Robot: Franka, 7 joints.
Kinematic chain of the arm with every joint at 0, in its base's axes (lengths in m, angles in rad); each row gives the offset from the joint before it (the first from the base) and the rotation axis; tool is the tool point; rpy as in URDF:
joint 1: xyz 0 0 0.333 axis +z
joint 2: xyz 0 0 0 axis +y
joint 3: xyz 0 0 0.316 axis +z
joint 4: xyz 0.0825 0 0 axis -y
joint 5: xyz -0.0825 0 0.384 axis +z
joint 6: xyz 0 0 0 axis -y
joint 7: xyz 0.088 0 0 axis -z
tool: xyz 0 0 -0.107 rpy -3.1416 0 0
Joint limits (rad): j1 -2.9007..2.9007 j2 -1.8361..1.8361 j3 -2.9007..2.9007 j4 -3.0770..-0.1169 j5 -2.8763..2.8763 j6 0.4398..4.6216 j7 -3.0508..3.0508
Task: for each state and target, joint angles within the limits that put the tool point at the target. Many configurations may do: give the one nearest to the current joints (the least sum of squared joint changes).
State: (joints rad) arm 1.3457 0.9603 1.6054 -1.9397 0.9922 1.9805 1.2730
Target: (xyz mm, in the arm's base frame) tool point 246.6 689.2 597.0
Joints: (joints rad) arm 0.3956 1.0740 1.4901 -1.1955 1.0455 2.1070 1.2730
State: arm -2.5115 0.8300 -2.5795 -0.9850 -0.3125 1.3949 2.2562
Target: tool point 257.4 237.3 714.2
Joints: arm -2.7242 0.4814 -2.8265 -1.7793 -0.2924 1.1316 2.2562
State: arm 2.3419 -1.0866 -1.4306 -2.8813 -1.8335 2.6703 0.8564
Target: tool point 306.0 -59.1 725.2
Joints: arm 1.6874 -1.7741 -0.7536 -2.3395 -1.7682 2.9048 0.8564
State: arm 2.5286 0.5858 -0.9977 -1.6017 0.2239 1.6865 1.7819
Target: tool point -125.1 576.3 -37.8
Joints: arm 2.3852 1.3289 -0.6439 -1.4647 0.2791 1.9162 1.7819
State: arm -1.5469 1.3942 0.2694 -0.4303 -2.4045 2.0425 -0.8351
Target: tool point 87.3 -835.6 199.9
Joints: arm -1.4838 1.4818 0.2835 -0.4819 -2.3822 1.9714 -0.8351
